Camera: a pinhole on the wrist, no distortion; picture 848 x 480 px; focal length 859.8 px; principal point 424.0 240.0 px. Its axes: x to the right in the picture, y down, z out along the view. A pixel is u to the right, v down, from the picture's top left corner.
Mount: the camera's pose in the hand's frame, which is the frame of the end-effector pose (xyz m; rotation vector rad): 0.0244 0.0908 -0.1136 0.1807 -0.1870 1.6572
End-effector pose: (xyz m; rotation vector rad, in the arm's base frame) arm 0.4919 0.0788 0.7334 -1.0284 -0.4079 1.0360
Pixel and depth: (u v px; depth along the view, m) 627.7 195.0 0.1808
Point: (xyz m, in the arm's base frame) 0.4092 0.1531 0.6859
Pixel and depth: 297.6 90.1 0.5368
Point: 0.3286 0.3740 0.9914
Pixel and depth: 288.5 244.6 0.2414
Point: 0.4269 0.1596 0.7858
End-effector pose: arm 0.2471 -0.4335 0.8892 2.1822 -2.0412 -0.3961
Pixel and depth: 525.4 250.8 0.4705
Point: 0.1148 -0.4224 0.5554
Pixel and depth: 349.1 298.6 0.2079
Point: 0.2012 -0.4415 0.8135
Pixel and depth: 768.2 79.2 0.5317
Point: -0.0496 -0.5157 0.4930
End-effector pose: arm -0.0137 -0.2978 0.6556 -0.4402 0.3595 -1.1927
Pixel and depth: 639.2 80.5 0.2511
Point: 0.1593 -0.3107 0.7286
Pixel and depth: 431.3 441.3 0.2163
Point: 0.0564 -0.2496 0.7202
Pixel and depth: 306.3 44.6 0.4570
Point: 0.1354 -0.4025 0.9575
